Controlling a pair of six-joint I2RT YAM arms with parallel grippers.
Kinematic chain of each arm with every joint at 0, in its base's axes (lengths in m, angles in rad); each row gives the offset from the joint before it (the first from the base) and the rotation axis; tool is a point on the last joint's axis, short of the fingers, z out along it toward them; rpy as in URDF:
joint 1: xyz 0 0 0.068 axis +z
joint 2: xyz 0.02 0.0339 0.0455 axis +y
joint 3: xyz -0.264 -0.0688 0 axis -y
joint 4: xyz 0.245 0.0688 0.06 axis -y
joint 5: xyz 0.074 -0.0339 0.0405 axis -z
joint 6: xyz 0.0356 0 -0.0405 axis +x
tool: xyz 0 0 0 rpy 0 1.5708 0
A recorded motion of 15 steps. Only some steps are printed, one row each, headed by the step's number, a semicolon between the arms.
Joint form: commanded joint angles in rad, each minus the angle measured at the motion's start. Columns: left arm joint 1, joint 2, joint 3, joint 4, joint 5, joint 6; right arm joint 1, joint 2, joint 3, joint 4, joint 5, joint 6.
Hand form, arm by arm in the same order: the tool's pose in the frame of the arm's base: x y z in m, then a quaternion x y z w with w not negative. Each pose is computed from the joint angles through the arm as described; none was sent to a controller.
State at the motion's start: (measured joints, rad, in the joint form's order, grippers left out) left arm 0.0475 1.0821 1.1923 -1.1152 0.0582 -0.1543; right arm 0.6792 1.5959 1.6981 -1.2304 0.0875 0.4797
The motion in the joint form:
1: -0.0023 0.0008 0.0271 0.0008 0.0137 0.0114; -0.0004 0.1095 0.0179 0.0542 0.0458 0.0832
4: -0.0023 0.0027 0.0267 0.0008 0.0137 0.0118; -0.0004 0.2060 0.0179 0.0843 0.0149 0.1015
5: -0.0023 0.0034 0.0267 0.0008 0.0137 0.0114; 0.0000 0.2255 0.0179 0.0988 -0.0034 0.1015
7: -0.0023 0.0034 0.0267 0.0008 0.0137 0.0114; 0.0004 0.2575 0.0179 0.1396 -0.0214 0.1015
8: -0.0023 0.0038 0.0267 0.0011 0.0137 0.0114; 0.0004 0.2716 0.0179 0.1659 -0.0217 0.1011
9: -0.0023 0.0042 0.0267 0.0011 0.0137 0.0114; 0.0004 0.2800 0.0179 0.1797 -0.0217 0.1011
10: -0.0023 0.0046 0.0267 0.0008 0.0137 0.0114; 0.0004 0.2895 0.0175 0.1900 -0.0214 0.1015
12: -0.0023 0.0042 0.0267 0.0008 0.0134 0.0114; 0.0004 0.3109 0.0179 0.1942 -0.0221 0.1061
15: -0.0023 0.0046 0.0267 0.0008 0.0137 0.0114; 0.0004 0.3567 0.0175 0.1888 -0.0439 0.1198
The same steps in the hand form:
1: 0.1919 0.0061 0.3487 -0.07930 0.95252 -0.04859 0.28991; 0.2698 0.2116 0.3373 -0.04323 0.97651 0.06373 0.20125
4: 0.1924 0.0061 0.3482 -0.07918 0.95287 -0.04849 0.28882; 0.2872 0.2270 0.3060 -0.03940 0.98364 0.05843 0.16576
5: 0.1925 0.0061 0.3481 -0.07940 0.95295 -0.04853 0.28847; 0.2908 0.2309 0.2997 -0.04128 0.98439 0.06432 0.15852
7: 0.1925 0.0061 0.3481 -0.07940 0.95295 -0.04853 0.28847; 0.2981 0.2378 0.2897 -0.04281 0.98391 0.07412 0.15681
8: 0.1926 0.0062 0.3480 -0.07940 0.95297 -0.04853 0.28843; 0.3021 0.2411 0.2856 -0.04278 0.98286 0.07778 0.16157
9: 0.1927 0.0062 0.3480 -0.07941 0.95303 -0.04853 0.28824; 0.3043 0.2429 0.2830 -0.04267 0.98239 0.07936 0.16371
10: 0.1928 0.0062 0.3479 -0.07943 0.95313 -0.04851 0.28790; 0.3063 0.2445 0.2798 -0.04244 0.98235 0.07939 0.16394
12: 0.1927 0.0062 0.3480 -0.07946 0.95307 -0.04838 0.28810; 0.3094 0.2470 0.2721 -0.04058 0.98391 0.07512 0.15692
15: 0.1928 0.0062 0.3479 -0.07943 0.95313 -0.04851 0.28790; 0.3138 0.2515 0.2544 -0.03643 0.98845 0.06956 0.12965

